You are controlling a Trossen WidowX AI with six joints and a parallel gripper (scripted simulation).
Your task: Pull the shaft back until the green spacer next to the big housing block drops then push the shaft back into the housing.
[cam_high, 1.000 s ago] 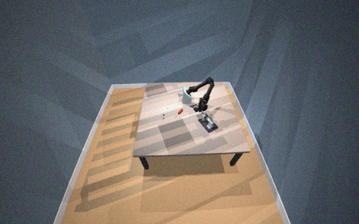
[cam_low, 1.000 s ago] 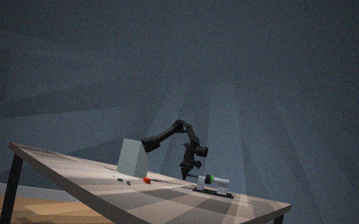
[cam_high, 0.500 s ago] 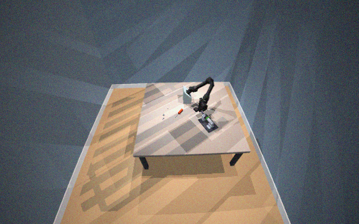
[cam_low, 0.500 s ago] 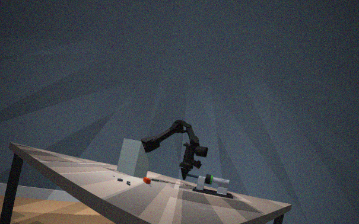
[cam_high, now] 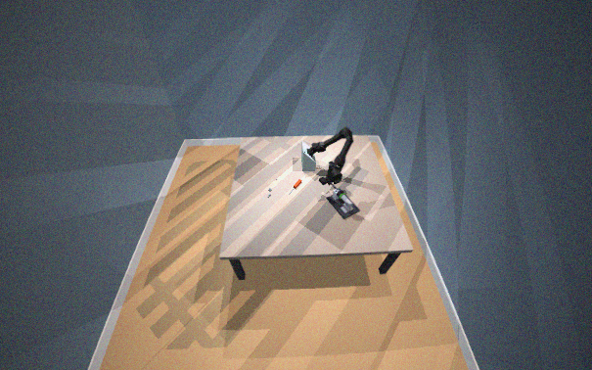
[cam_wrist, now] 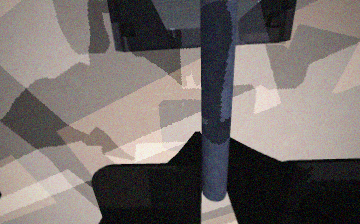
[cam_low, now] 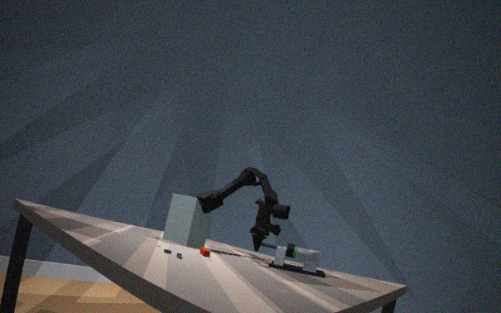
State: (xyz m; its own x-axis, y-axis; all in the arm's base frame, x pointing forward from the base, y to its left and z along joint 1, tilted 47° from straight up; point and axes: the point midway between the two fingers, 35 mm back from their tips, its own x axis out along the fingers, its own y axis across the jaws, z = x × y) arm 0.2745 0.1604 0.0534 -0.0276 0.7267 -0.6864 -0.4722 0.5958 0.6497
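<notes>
The dark blue shaft is 60 mm ahead of my gripper tip, 30 mm to the left of it and 30 mm above it. The rest, counted from my gripper tip: green spacer (140 mm ahead, 80 mm to the left, 20 mm above); then dark spacer (120 mm ahead, 70 mm to the left, 30 mm above); then red-handled screwdriver (280 mm to the right, 40 mm below, 10 mm behind).
</notes>
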